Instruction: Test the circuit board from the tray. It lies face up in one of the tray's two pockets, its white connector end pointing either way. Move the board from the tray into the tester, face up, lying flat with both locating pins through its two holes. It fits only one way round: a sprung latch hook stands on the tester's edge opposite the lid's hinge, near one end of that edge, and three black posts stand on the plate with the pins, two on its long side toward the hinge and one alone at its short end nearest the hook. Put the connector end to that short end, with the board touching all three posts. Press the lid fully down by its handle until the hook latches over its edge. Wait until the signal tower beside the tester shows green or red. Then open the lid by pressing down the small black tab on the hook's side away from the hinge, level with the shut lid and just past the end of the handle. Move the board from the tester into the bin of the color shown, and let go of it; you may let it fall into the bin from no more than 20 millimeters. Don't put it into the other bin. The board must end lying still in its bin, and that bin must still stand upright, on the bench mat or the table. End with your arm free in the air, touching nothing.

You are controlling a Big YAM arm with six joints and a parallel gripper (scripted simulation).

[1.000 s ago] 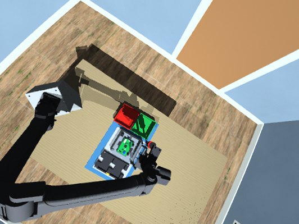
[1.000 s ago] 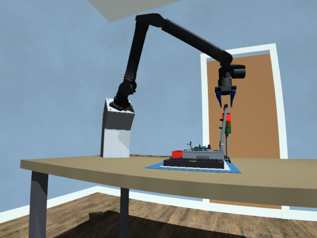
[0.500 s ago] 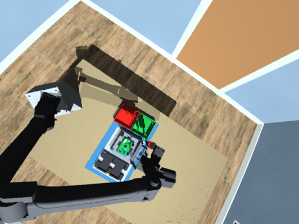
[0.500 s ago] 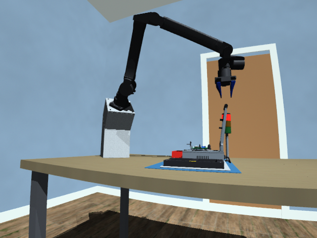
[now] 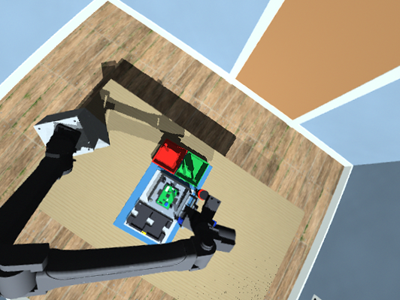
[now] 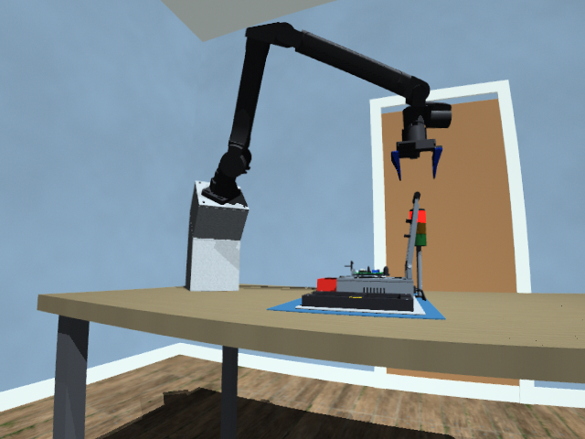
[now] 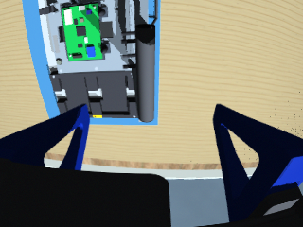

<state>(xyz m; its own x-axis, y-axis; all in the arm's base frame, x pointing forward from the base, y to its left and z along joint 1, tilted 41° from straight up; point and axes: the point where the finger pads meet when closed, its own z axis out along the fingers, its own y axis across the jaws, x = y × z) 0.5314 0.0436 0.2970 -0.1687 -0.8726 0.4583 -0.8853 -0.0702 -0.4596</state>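
My gripper is now 26 cm above the green circuit board, 13 cm past it and 3 cm to the right of it. From my hand the other things lie so: black latch hook (24 cm below, 18 cm behind, 9 cm to the left); then tester plate (26 cm below, 12 cm behind, 3 cm to the left); then tester lid (15 cm below, 2 cm behind).
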